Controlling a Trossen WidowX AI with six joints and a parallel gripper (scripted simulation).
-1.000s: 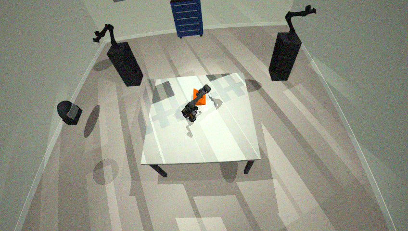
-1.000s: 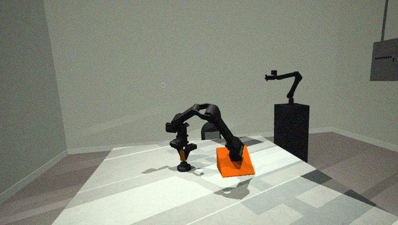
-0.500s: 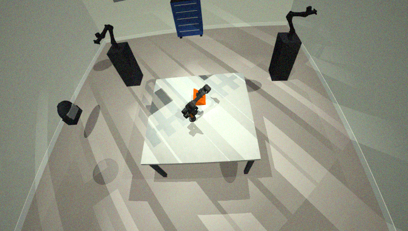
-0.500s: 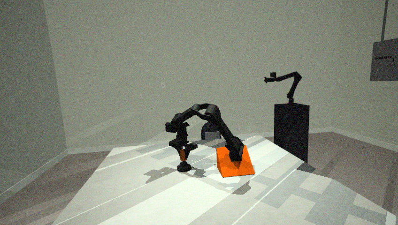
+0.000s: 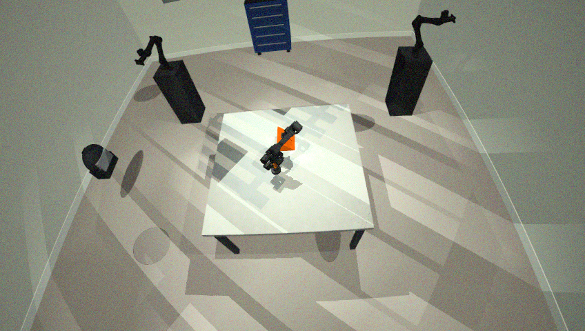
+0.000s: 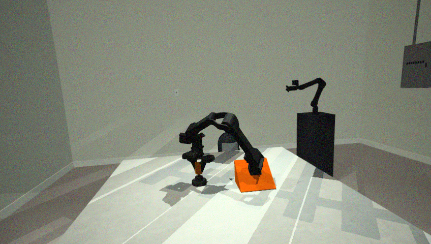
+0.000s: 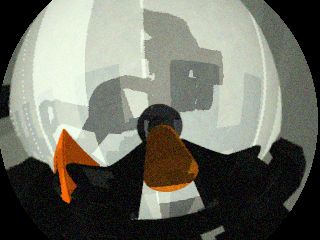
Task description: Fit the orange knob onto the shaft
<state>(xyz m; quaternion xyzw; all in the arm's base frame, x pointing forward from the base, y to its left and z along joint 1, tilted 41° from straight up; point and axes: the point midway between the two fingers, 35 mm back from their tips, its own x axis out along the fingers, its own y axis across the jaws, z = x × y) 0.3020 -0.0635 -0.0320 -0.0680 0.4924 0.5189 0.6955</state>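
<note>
The orange knob is 20 mm above my gripper tip. The rest, counted from my gripper tip: round dark pedestal: 40 mm below.
</note>
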